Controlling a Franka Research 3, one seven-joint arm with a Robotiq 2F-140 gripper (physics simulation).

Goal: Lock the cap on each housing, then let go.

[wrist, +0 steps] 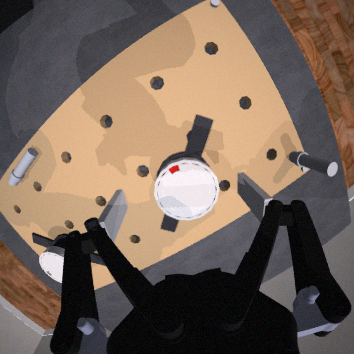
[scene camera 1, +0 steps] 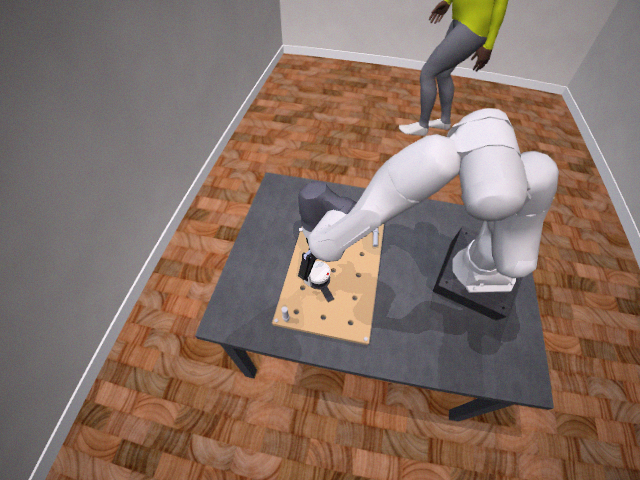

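Observation:
A white round cap (scene camera 1: 320,272) (wrist: 186,190) with a red mark near its rim sits on a black housing (scene camera 1: 327,293) (wrist: 201,131) with two flat arms, on the tan board (scene camera 1: 336,329) (wrist: 150,107). A second white cap (wrist: 52,266) is at the lower left of the wrist view, partly behind the left finger linkage, with black housing arms (wrist: 42,240) beside it. In the scene view the second cap is hidden behind the arm. My gripper (scene camera 1: 308,269) (wrist: 180,190) is open and empty. Its fingers stand above the board on either side of the first cap, apart from it in the wrist view.
A grey upright peg (scene camera 1: 285,313) (wrist: 315,163) stands near one board corner, and a light grey cylinder (scene camera 1: 375,237) (wrist: 23,166) is near another edge. The board has several holes and lies on the dark table (scene camera 1: 248,248). A person (scene camera 1: 449,62) stands beyond the table.

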